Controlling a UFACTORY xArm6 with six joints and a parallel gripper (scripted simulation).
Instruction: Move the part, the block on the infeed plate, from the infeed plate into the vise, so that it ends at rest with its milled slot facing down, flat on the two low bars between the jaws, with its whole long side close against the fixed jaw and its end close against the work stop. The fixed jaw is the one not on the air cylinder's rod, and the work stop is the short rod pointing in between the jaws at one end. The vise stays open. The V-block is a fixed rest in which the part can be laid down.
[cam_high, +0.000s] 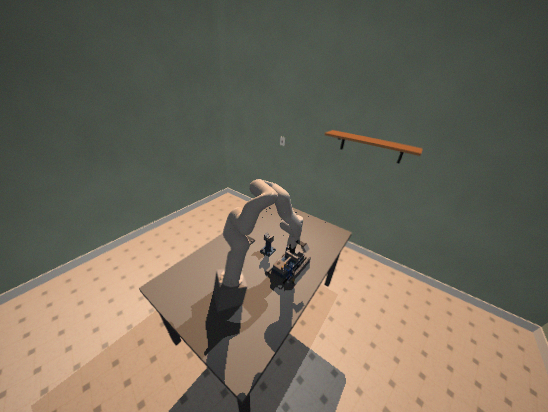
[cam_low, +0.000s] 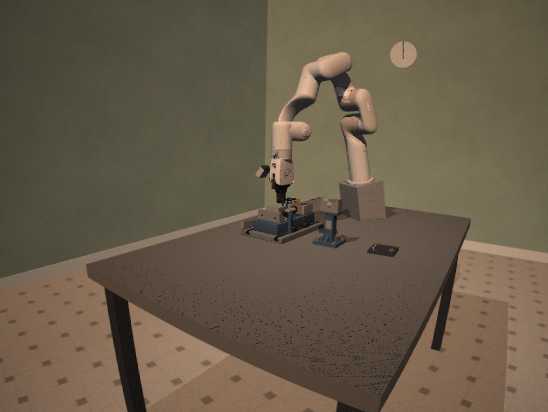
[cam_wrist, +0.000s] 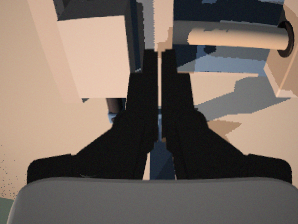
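Now: hand 5 cm above the part, 4 cm short of it and 1 cm to the left of it. Round my hand: air cylinder rod: 6 cm below, 5 cm behind, 1 cm to the left; work stop: 5 cm below, 4 cm to the left, 4 cm ahead; vise base rail: 10 cm below, 9 cm to the right, 5 cm behind.
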